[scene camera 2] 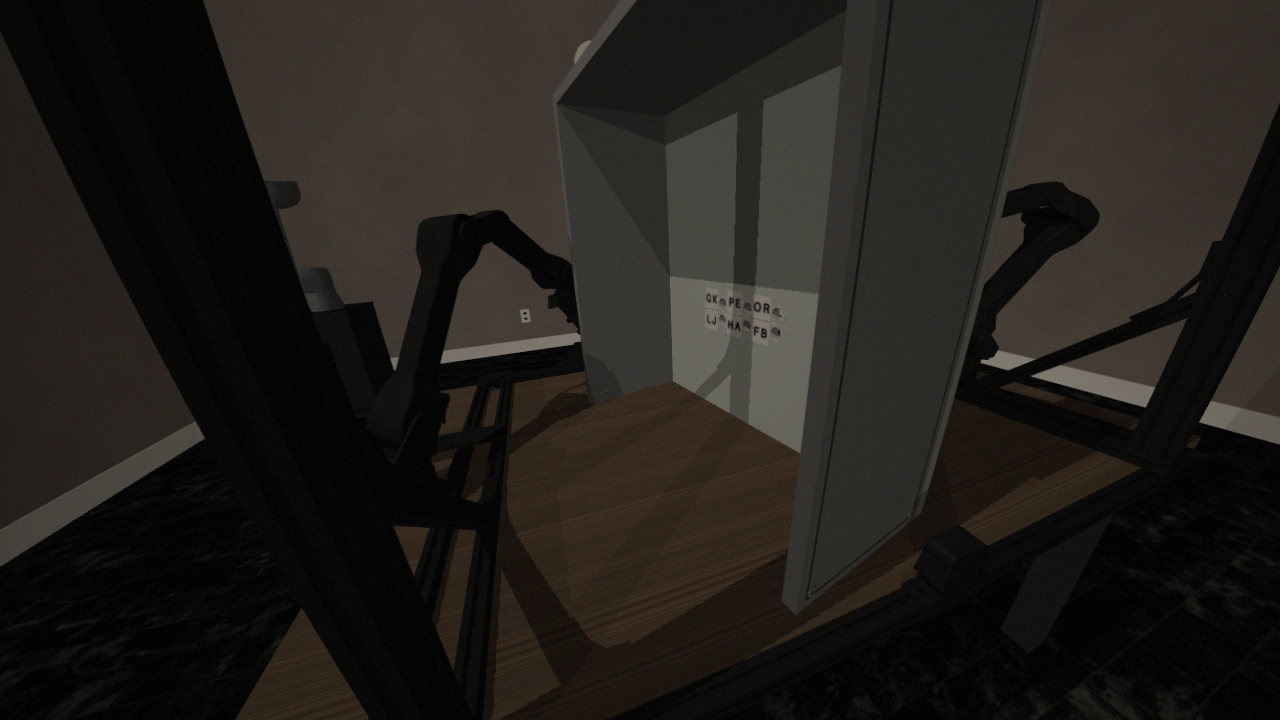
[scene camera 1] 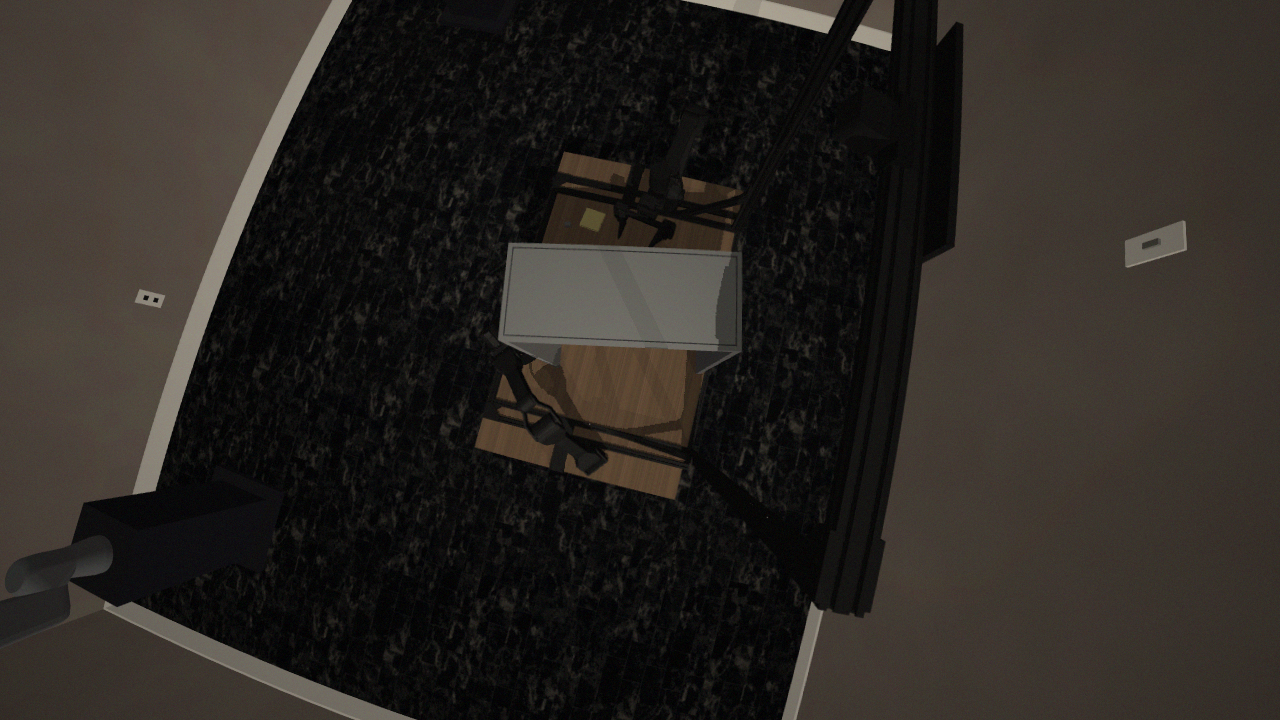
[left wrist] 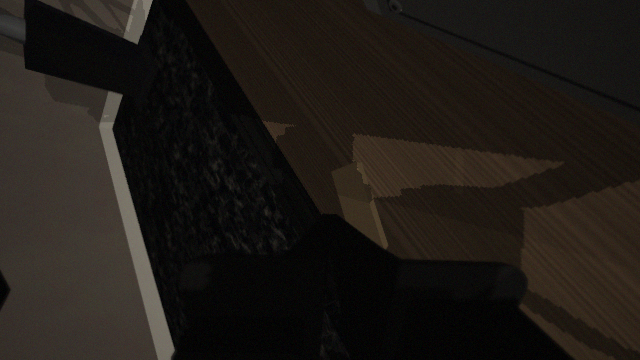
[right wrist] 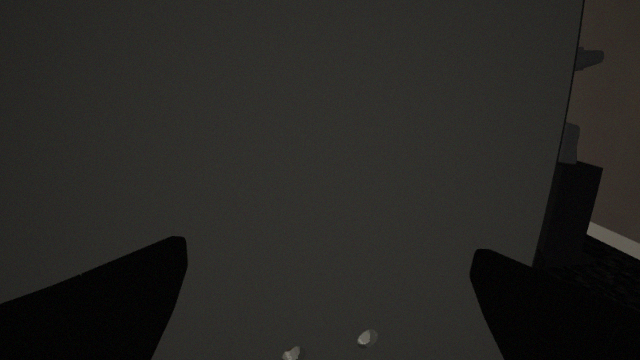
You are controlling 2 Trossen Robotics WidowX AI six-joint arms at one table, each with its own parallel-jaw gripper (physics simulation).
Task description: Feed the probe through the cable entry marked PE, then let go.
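Places are measured from the left arm's base along level axes (x ahead, y left, z up), in metres.
Pixels of known places: left gripper, fingertip midpoint: (left wrist: 328,221); right gripper, fingertip midpoint: (scene camera 1: 632,244) (right wrist: 333,258); left arm's base, link origin: (scene camera 1: 595,458); right arm's base, link origin: (scene camera 1: 670,203).
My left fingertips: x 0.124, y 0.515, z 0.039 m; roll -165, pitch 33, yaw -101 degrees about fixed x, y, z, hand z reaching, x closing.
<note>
Ahead of a thing's pixels: the offset from my left fingertips to its top centre. "spot": to the spot under its first point. Level surfaces: height alone.
The tan probe {dx +0.001, dy +0.000, dz -0.045 m} (left wrist: 358,208) is a short square stick that rests tilted on the wooden table {dz -0.058 m} (left wrist: 354,71) (scene camera 1: 623,400) (scene camera 2: 637,500), close to the table's edge. My left gripper (left wrist: 328,221) (scene camera 2: 566,300) is shut and empty. The probe lies just beside its fingertips, and they hide its lower end. The grey cabinet {dx +0.258, dy -0.296, dz +0.504 m} (scene camera 1: 616,296) (scene camera 2: 616,286) stands mid-table. Small labels, PE (scene camera 2: 740,300) among them, sit low on its inner back panel. My right gripper (right wrist: 333,258) is open and empty, facing a grey panel with two small holes {spot: dx +0.278, dy -0.164, dz +0.145 m} (right wrist: 367,337) low in view.
A small yellow square {spot: dx +0.489, dy +0.139, dz -0.048 m} (scene camera 1: 592,220) lies on the table near the far arm. Black rails (scene camera 2: 487,465) cross both table ends. Dark speckled carpet (scene camera 1: 387,357) (left wrist: 193,161) surrounds the table. A tall black frame (scene camera 1: 895,357) stands to one side.
</note>
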